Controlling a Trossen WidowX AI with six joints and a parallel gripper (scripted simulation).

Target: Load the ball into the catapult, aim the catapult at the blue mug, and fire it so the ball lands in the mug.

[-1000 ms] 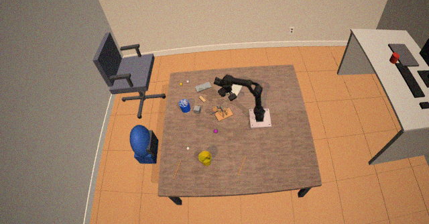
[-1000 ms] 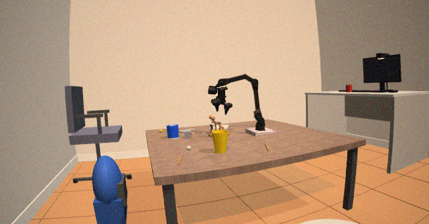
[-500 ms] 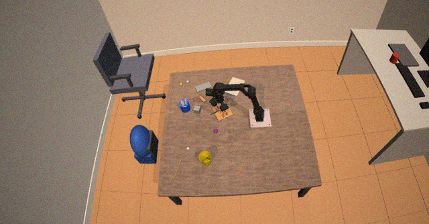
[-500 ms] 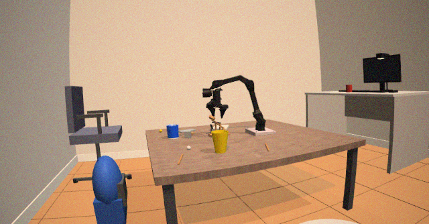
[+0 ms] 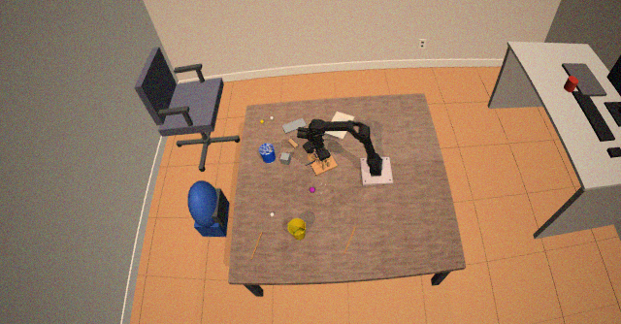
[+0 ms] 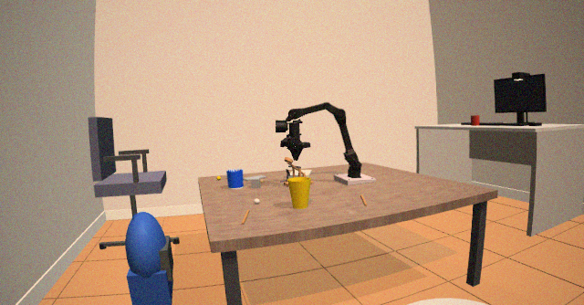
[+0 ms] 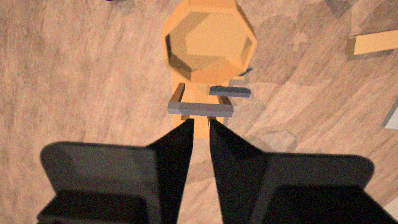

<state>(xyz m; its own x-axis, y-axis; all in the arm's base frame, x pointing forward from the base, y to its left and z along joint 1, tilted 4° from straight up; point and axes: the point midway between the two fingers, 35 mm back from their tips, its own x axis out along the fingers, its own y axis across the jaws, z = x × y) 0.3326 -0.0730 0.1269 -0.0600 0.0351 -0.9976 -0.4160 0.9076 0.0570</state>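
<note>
My gripper tip is 70 mm above the wooden catapult and 20 mm short of it. Round my gripper tip: purple ball (160 mm to the left, 120 mm below, 60 mm ahead); then grey block (220 mm ahead, 120 mm below, 70 mm to the right); then wood block (200 mm to the right, 170 mm ahead, 130 mm below).
</note>
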